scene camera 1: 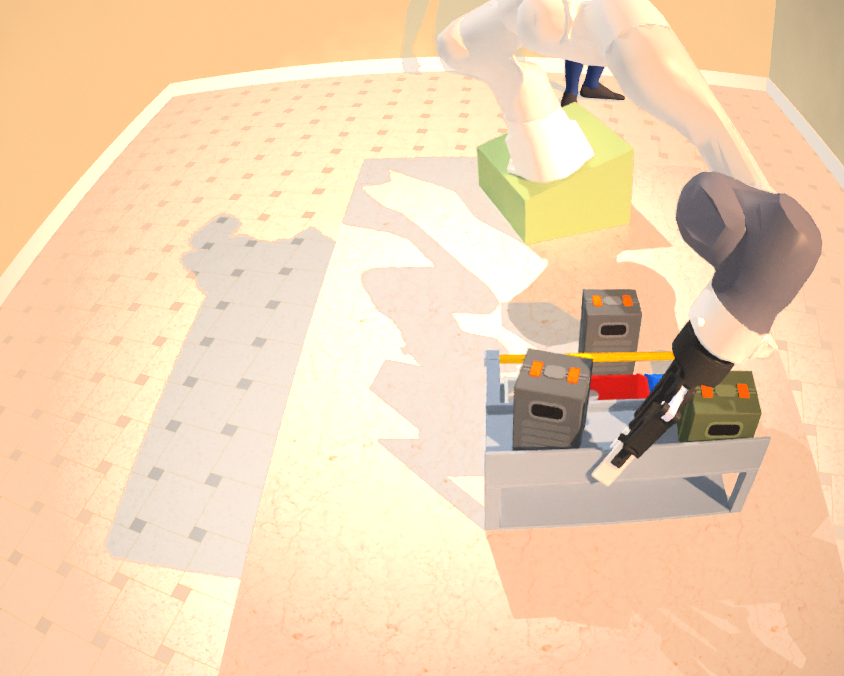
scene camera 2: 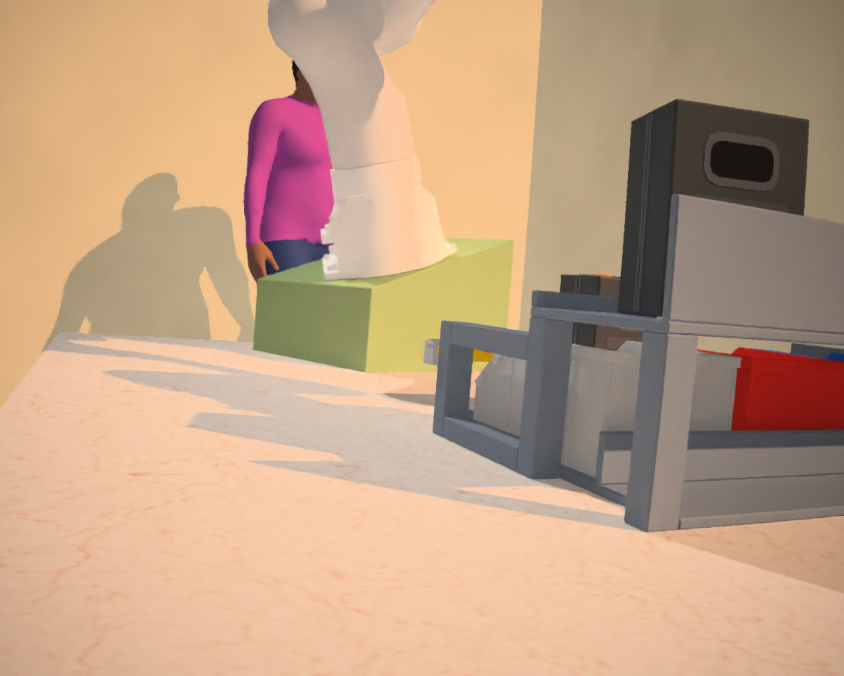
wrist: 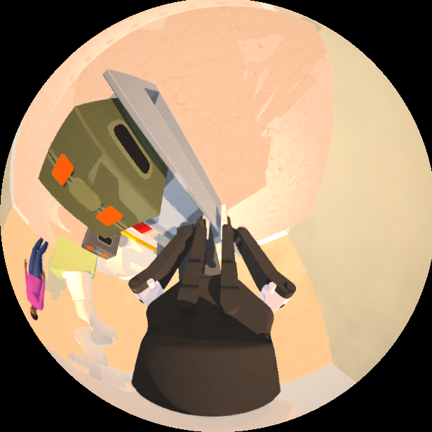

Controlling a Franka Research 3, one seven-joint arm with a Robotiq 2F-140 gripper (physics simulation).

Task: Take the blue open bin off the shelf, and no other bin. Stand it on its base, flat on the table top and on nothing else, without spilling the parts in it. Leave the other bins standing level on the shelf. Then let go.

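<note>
The blue bin [scene camera 1: 655, 382] shows as a small patch low in the grey shelf [scene camera 1: 542, 466] [scene camera 2: 757, 274] [wrist: 175, 150], beside the red bin [scene camera 1: 619, 387] [scene camera 2: 789, 394] [wrist: 142, 228]. The arm hides most of it in scene camera 1, and its parts cannot be seen. A light grey bin [scene camera 2: 584, 394] is at the shelf's other end. My gripper [scene camera 1: 610, 461] [wrist: 215, 211] points down at the shelf's upright top board, away from the blue bin. Its fingers are nearly together, one on each side of the board, and look shut on it.
A grey case [scene camera 1: 549, 408] [scene camera 2: 739, 161] and an olive green case [scene camera 1: 718, 416] [wrist: 110, 165] stand on top of the shelf, on either side of my gripper. Another grey case [scene camera 1: 609, 323] [scene camera 2: 598, 285] [wrist: 102, 243] stands behind. A yellow bar [scene camera 1: 535, 358] runs along the shelf.
</note>
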